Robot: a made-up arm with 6 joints.
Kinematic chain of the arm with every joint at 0, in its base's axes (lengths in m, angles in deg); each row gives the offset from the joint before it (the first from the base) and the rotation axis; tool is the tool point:
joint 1: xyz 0 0 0.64 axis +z
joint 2: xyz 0.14 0 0 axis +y
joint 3: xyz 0 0 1.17 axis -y
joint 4: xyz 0 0 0.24 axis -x
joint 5: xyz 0.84 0 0 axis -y
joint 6: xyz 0.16 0 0 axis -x
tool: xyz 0 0 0
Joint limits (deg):
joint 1: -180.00..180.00
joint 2: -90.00..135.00
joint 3: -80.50..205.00
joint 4: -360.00..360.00
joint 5: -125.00..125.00
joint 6: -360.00..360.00
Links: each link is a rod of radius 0.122 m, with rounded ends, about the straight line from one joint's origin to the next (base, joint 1, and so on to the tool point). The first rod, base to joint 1, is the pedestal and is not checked.
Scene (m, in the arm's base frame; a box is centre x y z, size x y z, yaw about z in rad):
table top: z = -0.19
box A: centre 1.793 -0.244 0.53 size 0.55 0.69 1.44 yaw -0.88
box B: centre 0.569 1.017 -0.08 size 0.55 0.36 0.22 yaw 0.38
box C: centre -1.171 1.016 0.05 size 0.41 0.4 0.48 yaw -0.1
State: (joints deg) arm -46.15 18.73 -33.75 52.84 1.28 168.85
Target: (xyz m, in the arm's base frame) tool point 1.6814 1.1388 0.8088
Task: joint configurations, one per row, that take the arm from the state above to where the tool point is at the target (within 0.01 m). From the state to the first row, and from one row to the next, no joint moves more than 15 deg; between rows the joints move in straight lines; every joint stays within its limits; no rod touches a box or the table.
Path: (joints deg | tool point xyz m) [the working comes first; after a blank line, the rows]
Joints at the target: 33.46 56.59 14.60 51.88 10.60 168.85
Straight joint move there: touches box A.

1: -35.81 11.17 -35.21 46.90 -13.59 156.48 | 0.9641 -0.7294 1.2150
2: -25.46 3.62 -36.66 40.97 -28.46 144.11 | 0.9536 -0.5094 1.3128
3: -15.12 -3.94 -38.12 35.03 -43.33 131.74 | 0.8863 -0.3048 1.3941
4: -4.77 -11.50 -39.58 29.09 -58.19 119.37 | 0.7711 -0.1307 1.4583
5: 2.87 2.12 -28.74 33.65 -44.44 129.26 | 1.0794 -0.0080 1.4457
6: 10.52 15.74 -17.91 38.21 -30.68 139.16 | 1.3548 0.2002 1.3708
7: 18.17 29.36 -7.07 42.77 -16.92 149.06 | 1.5632 0.4798 1.2356
8: 25.81 42.98 3.77 47.33 -3.16 158.95 | 1.6775 0.8041 1.0453
9: 33.46 56.59 14.60 51.88 10.60 168.85 | 1.6813 1.1389 0.8089

